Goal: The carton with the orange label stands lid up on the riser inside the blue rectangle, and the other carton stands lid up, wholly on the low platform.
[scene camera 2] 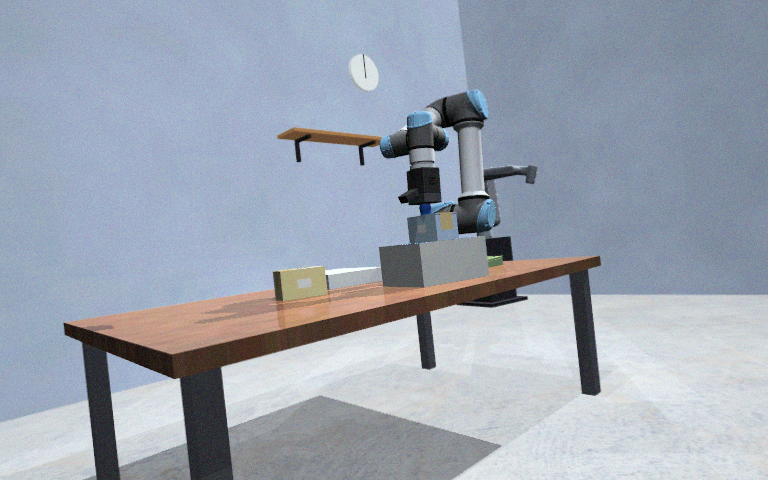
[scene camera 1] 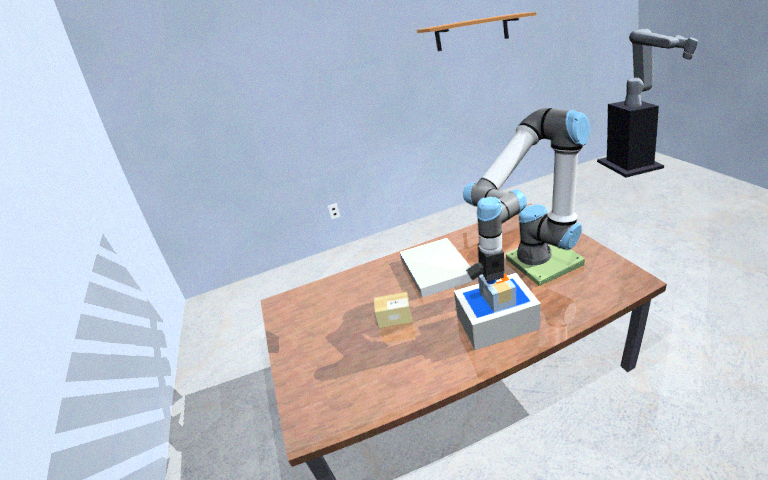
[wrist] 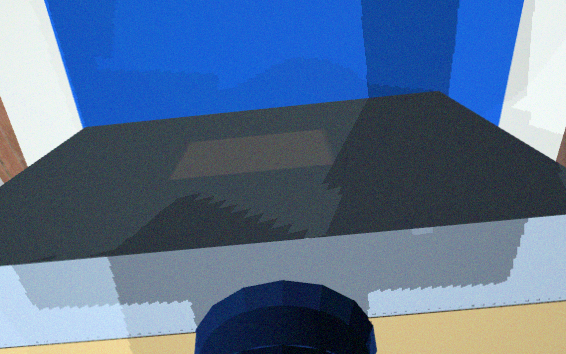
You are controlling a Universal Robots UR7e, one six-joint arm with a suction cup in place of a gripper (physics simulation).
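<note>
The carton with the orange label (scene camera 1: 503,292) (scene camera 2: 432,228) (wrist: 275,263) is on the grey riser (scene camera 1: 503,323) (scene camera 2: 434,266), over the blue rectangle (scene camera 1: 472,305) (wrist: 199,57). My suction cup (scene camera 1: 492,280) (scene camera 2: 427,209) (wrist: 283,319) presses down on the carton's top near one edge, and the arm hides most of the orange label. The other carton (scene camera 1: 393,309) (scene camera 2: 300,282), tan with a white label, lies on the table to the left of the riser. It is apart from the low white platform (scene camera 1: 434,263) (scene camera 2: 352,277) behind it.
The arm's green base plate (scene camera 1: 550,266) (scene camera 2: 494,260) is fixed to the table just behind the riser. A second arm on a black pedestal (scene camera 1: 632,134) stands on the floor beyond the table. A wall shelf (scene camera 1: 475,22) (scene camera 2: 327,136) hangs high up.
</note>
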